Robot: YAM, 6 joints.
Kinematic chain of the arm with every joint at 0, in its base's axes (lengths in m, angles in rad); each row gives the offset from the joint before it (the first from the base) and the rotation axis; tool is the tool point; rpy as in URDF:
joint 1: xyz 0 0 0.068 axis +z
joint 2: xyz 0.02 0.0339 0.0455 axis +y
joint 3: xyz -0.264 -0.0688 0 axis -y
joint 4: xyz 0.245 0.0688 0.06 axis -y
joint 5: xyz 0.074 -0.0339 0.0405 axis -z
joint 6: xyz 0.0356 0 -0.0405 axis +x
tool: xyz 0 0 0 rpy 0 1.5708 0
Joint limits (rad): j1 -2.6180..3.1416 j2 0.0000..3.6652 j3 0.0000..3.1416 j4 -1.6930..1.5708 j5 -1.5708..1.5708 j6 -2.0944..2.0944
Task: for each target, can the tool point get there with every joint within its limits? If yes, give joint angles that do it. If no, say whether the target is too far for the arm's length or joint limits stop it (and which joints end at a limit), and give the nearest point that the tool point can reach.
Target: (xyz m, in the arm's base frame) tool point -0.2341 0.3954 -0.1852
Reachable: yes | joints 2.1566 3.1258 1.9233 -0.0585 0.7230 -0.7562
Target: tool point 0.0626 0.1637 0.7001
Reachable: yes | joints -1.9902 1.1032 2.7051 0.0467 0.2712 0.6101
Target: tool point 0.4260 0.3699 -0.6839
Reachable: no: too far | nearest point 0.3048 0.2647 -0.3454 | short by 0.375 m
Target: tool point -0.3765 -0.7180 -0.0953
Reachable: no: too far | nearest point -0.2903 -0.5536 -0.0463 | short by 0.192 m
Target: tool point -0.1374 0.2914 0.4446
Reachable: yes | joints 2.1051 1.5202 1.2722 1.0908 1.0094 1.3865
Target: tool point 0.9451 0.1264 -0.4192
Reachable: no: too far | nearest point 0.5586 0.0747 -0.1967 | short by 0.449 m
